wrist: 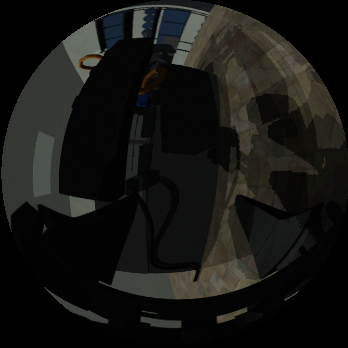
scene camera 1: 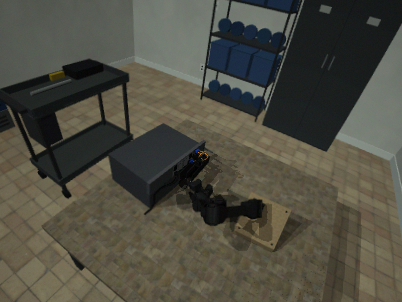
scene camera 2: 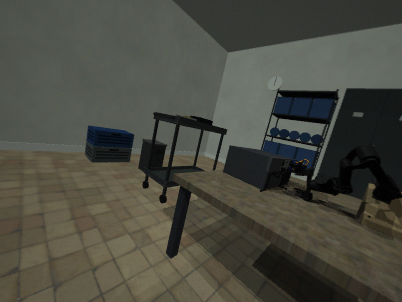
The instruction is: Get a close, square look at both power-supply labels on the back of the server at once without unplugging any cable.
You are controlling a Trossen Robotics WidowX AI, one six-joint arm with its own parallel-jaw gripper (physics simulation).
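Pixels of known places: gripper, between the fingertips: [wrist: 187,200] [scene camera 1: 187,186] [scene camera 2: 294,181]; arm's base, origin of its link: [scene camera 1: 256,206] [scene camera 2: 382,195].
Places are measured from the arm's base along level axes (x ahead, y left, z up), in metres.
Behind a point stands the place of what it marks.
Observation:
The grey server [scene camera 1: 155,155] @(x 0.600, y 0.082, z 0.053 m) [scene camera 2: 250,167] @(x 0.600, y 0.253, z -0.047 m) lies on the table; part of its dark back [wrist: 180,230] @(x 0.477, y 0.137, z -0.095 m) fills the middle of the wrist view. My gripper [scene camera 1: 184,183] @(x 0.380, y 0.058, z -0.070 m) [scene camera 2: 307,193] [wrist: 187,200] @(x 0.380, y 0.058, z -0.070 m) is open and empty, close to the server's back. A black power cable [scene camera 1: 159,189] @(x 0.472, y 0.196, z -0.038 m) [wrist: 175,197] @(x 0.474, y 0.076, z -0.081 m) is plugged in and curves down. Two large black blocks, one at left [wrist: 100,130] @(x 0.363, y 0.011, z -0.003 m) and one at right [wrist: 190,110] @(x 0.466, y -0.067, z -0.095 m), stand out in front of the back and hide much of it. An orange cable [scene camera 1: 203,156] @(x 0.406, y -0.129, z 0.017 m) [scene camera 2: 302,163] @(x 0.381, y -0.030, z 0.048 m) [wrist: 152,81] @(x 0.395, y -0.060, z -0.030 m) loops between them. I cannot make out either power-supply label.
The arm's base stands on a wooden board [scene camera 1: 280,220] @(x -0.135, y -0.004, z -0.010 m) on the table [scene camera 1: 165,260] @(x 0.236, y 0.432, z -0.151 m) [scene camera 2: 235,205] @(x 0.447, y 0.631, z -0.151 m). A dark cart [scene camera 1: 65,102] [scene camera 2: 175,120] stands beyond the server. A shelf rack [scene camera 1: 235,40], a dark cabinet [scene camera 1: 320,90] and stacked crates [scene camera 2: 109,145] stand farther back.

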